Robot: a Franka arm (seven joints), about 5 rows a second.
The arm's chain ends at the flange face. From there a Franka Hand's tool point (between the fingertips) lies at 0.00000 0.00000 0.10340 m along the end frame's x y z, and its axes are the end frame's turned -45 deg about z.
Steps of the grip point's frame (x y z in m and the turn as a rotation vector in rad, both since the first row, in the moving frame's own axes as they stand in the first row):
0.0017, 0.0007, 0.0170, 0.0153, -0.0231, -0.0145
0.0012, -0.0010, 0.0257, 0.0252, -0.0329, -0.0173
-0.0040, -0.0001, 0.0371, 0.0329, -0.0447, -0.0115
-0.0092, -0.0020, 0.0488, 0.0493, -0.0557, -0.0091
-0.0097, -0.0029, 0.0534, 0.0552, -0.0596, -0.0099
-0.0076, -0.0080, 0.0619, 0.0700, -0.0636, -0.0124
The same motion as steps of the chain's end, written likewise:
0.0045, -0.0013, 0.0170, -0.0055, -0.0272, -0.0145
0.0044, -0.0022, 0.0258, -0.0054, -0.0411, -0.0173
0.0028, 0.0019, 0.0373, -0.0083, -0.0549, -0.0115
-0.0003, 0.0046, 0.0491, -0.0045, -0.0742, -0.0091
-0.0005, 0.0044, 0.0537, -0.0031, -0.0812, -0.0099
-0.0013, 0.0001, 0.0624, 0.0045, -0.0945, -0.0124

